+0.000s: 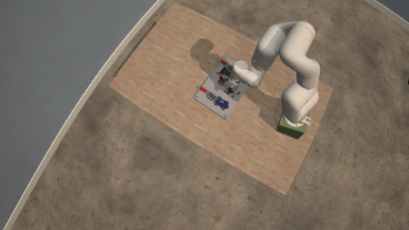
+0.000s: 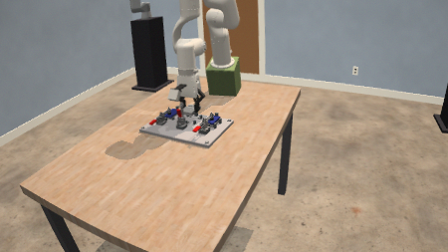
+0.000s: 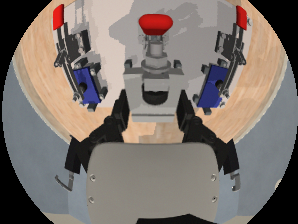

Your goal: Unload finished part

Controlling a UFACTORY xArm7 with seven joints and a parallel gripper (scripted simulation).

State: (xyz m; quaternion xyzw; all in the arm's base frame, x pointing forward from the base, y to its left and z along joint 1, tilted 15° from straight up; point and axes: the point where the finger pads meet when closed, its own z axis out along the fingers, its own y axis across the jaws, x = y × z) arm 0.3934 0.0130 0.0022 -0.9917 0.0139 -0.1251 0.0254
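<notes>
Right now the grey fixture plate is 50 mm ahead of my hand and 70 mm below it. The rest, counted from my hand: grey finished part (10 mm behind, 10 mm below).
</notes>
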